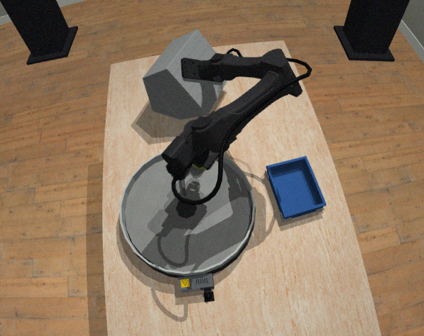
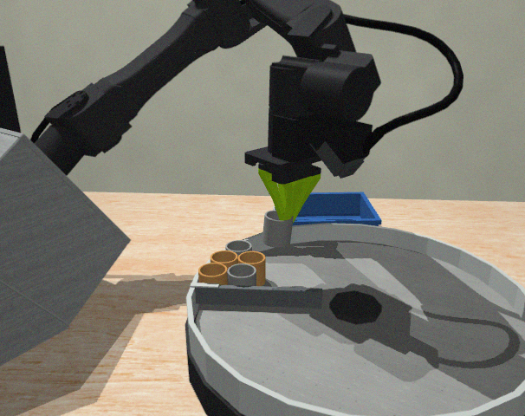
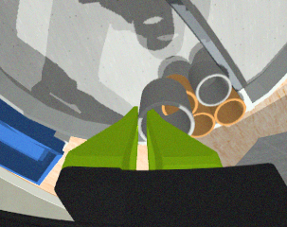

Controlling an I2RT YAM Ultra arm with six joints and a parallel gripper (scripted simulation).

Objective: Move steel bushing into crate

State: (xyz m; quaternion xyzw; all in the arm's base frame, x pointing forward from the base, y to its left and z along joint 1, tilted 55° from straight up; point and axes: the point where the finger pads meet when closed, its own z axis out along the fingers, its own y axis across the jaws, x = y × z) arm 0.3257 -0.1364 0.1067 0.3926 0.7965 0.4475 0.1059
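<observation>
Right now the blue crate is 29 cm to the left of my hand, 12 cm below it and 4 cm ahead of it. The rest, counted from my hand: round grey turntable: 11 cm ahead, 10 cm below, 6 cm to the right.
</observation>
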